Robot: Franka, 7 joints.
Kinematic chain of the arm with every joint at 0, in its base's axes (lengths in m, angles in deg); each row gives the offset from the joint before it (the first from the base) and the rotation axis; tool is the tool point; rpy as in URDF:
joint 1: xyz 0 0 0.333 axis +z
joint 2: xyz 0 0 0 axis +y
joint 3: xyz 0 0 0.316 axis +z
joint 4: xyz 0.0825 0 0 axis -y
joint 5: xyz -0.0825 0 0.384 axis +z
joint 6: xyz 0 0 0 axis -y
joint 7: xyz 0.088 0 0 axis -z
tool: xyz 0 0 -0.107 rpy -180 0 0
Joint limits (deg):
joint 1: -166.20..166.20
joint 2: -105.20..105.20
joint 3: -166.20..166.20
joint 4: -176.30..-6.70
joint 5: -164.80..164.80
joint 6: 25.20..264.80
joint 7: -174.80..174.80
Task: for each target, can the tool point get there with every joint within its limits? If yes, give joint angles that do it. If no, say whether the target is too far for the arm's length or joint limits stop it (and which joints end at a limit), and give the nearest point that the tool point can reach.
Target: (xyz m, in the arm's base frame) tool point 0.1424 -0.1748 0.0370
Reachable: yes | joints -140.47 88.46 20.47 -163.33 128.96 51.99 11.83
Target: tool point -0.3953 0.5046 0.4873
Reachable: yes | joints 12.03 -67.73 93.95 -93.41 123.68 181.60 38.28
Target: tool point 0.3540 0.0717 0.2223
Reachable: yes | joints 73.01 32.03 -54.88 -131.04 -6.82 70.67 -139.80
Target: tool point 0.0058 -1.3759 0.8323
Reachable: no: too far | nearest point 0.0034 -0.8064 0.6256 | short by 0.606 m
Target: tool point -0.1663 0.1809 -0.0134
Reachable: yes | joints 106.07 52.71 28.69 -153.99 -120.59 83.60 -88.65
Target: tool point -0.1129 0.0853 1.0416
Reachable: yes | joints -16.56 -63.15 -2.72 -83.21 -103.69 175.29 -2.99
